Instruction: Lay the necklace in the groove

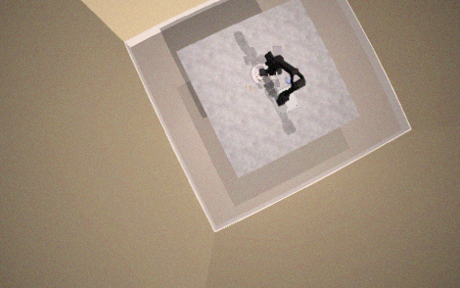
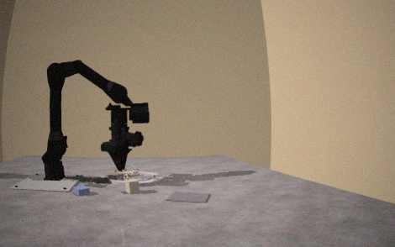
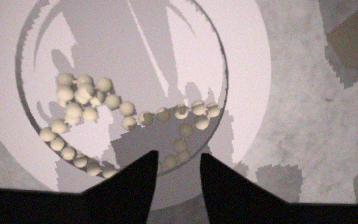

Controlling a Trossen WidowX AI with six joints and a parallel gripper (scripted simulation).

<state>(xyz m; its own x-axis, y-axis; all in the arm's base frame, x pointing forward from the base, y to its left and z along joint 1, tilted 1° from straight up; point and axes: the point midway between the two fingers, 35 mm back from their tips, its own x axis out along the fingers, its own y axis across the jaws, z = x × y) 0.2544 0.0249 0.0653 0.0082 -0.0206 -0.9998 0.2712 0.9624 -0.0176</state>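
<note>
My gripper tip is 5 cm short of the round bead board, 3 cm to the right of it and 3 cm above it. Round my gripper tip: flat grey plate 20 cm to the right, 20 cm ahead, 4 cm below; cream cube 14 cm to the right, 4 cm ahead, 2 cm below; blue block 17 cm to the right, 10 cm behind, 3 cm below.
</note>
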